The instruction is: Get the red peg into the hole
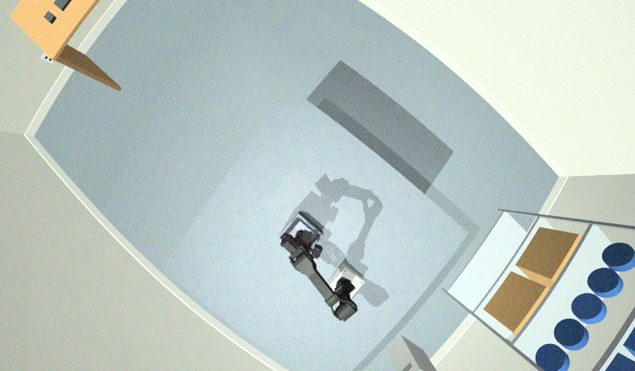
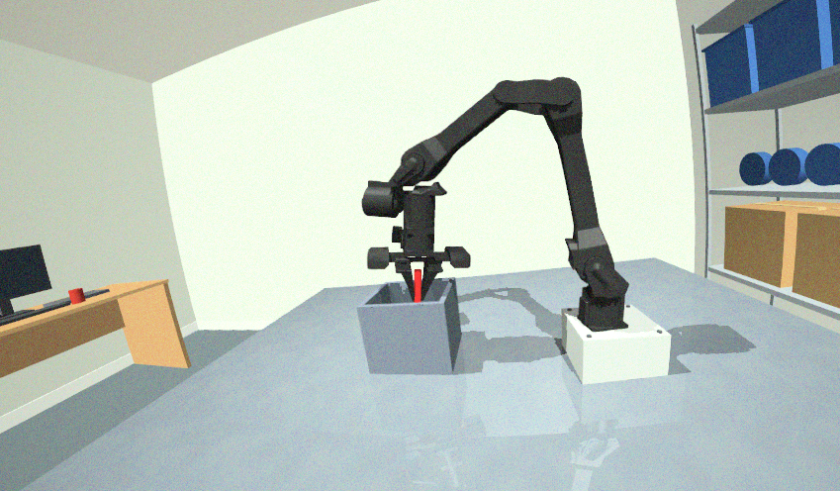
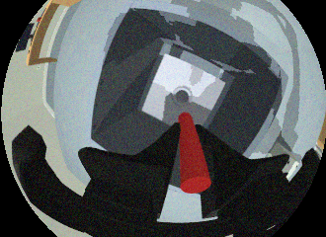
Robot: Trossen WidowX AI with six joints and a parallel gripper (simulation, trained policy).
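Now: the pale plate 1 cm ahead of my gripper tip, 1 cm to the right of it and 8 cm below it. Also, from my gripper tip: red peg: 2 cm above.
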